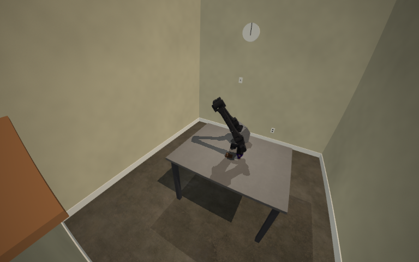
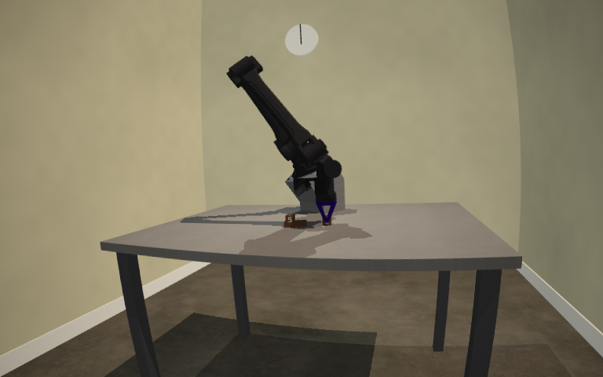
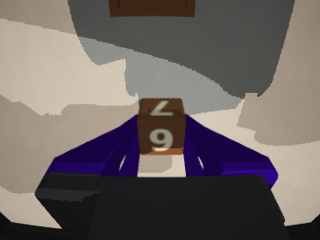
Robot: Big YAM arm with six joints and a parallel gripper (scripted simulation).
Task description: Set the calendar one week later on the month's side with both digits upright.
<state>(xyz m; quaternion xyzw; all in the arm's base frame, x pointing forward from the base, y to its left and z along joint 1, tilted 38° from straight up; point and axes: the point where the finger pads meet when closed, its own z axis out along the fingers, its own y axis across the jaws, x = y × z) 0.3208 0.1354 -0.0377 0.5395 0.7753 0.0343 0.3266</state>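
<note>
Now: hand 100 mm to the left of the brown tray, 30 mm short of it and 10 mm above it.
</note>
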